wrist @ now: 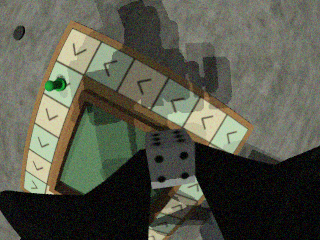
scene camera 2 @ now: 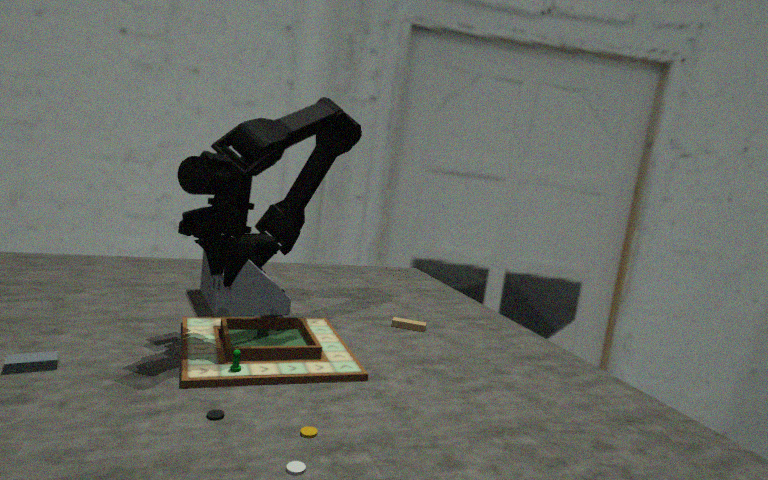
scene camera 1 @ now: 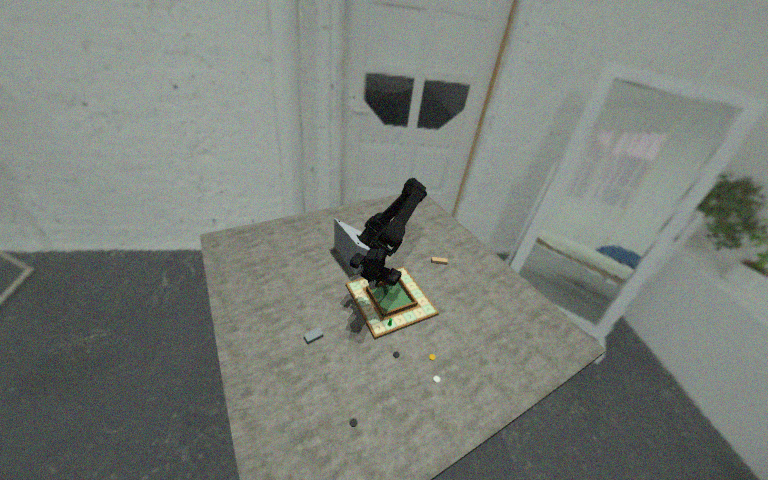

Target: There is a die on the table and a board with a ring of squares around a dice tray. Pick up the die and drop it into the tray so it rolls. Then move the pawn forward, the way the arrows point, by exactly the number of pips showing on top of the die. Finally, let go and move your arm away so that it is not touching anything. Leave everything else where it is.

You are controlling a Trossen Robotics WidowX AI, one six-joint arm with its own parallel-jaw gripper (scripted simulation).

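Observation:
Gripper: my gripper [scene camera 2: 221, 284], visible also in the wrist view [wrist: 168, 152], holds a white die. Green dice tray [scene camera 2: 253, 337]: visible also in scene camera 1 [scene camera 1: 389, 297] and the wrist view [wrist: 103, 143].

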